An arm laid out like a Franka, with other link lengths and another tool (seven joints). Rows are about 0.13 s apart.
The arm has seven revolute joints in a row. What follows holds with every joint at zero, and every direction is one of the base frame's.
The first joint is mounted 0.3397 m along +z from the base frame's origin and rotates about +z.
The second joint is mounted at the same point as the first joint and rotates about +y.
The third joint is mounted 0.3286 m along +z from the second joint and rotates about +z.
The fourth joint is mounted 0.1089 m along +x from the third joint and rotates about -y.
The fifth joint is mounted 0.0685 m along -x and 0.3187 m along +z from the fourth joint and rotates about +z.
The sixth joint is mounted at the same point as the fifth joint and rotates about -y.
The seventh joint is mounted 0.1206 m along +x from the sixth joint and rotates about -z.
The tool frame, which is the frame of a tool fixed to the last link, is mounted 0.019 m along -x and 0.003 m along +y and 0.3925 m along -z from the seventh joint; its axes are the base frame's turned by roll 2.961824, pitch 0 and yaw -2.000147 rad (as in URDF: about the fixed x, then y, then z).
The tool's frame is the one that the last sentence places.
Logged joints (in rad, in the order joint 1, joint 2, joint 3, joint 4, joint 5, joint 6, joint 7), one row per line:
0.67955, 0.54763, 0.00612, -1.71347, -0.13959, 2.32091, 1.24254
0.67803, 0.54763, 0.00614, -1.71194, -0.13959, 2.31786, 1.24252
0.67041, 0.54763, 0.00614, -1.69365, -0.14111, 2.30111, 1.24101
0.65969, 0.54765, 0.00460, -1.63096, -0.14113, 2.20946, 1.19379
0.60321, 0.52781, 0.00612, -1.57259, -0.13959, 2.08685, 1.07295
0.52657, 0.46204, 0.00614, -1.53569, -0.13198, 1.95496, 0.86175
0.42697, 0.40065, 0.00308, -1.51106, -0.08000, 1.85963, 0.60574
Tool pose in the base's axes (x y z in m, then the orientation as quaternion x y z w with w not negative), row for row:
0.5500, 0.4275, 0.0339, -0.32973, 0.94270, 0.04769, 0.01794
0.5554, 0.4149, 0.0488, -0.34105, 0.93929, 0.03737, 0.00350
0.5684, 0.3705, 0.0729, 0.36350, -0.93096, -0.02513, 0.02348
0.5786, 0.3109, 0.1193, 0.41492, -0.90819, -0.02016, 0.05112
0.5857, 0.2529, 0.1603, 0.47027, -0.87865, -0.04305, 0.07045
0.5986, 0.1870, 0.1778, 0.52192, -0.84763, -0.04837, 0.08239
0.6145, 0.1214, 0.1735, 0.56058, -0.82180, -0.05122, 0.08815
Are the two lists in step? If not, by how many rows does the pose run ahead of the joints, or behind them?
The pose runs 2 rows ahead of the joints: the pose in row i belongs to the joints in row i + 2.
